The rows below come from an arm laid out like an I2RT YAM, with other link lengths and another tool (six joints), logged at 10 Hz.
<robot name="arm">
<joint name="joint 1" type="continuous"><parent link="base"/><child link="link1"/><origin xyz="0 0 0.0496" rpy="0 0 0"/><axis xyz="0 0 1"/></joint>
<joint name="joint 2" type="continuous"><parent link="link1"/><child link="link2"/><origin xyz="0.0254 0.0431 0.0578" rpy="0 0 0"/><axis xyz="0 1 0"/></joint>
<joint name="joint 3" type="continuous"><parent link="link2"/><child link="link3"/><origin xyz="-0.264 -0.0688 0" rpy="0 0 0"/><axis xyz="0 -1 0"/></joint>
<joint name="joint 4" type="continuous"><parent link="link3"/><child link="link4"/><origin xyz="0.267 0.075 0.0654" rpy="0 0 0"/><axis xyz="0 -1 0"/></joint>
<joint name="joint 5" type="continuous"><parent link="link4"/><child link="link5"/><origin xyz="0.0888 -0.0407 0.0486" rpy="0 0 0"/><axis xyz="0 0 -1"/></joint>
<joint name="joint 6" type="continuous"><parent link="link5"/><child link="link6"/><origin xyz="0.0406 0 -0.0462" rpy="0 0 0"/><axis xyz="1 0 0"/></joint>
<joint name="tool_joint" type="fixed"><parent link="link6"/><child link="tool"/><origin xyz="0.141 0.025 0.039" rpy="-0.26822 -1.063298 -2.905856"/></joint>
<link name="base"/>
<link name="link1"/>
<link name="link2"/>
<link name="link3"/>
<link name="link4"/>
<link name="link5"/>
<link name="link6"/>
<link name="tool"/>
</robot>
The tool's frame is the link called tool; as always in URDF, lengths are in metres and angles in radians. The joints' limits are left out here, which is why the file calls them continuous.
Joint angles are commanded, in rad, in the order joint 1, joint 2, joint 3, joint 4, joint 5, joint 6. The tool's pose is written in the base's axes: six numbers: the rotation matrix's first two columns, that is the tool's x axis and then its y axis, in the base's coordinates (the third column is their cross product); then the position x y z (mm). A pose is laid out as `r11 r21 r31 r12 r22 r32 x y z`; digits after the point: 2 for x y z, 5 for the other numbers.
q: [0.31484, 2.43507, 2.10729, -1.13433, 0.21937, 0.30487]
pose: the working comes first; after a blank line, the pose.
Where each joint sits with the arm in this pose, in the base's axes (m; each line is computed from the numbers above, not from the rounded line before):
joint 1: 0.0000 0.0000 0.0496
joint 2: 0.0108 0.0488 0.1074
joint 3: 0.2230 0.0456 0.2788
joint 4: 0.4602 0.2017 0.2547
joint 5: 0.5279 0.1810 0.1717
joint 6: 0.4911 0.1597 0.1273
the tool: 0.5536 0.1602 -0.0072

0.78008 -0.01823 0.62541 -0.14364 -0.97810 0.15066 553.61 160.24 -7.25
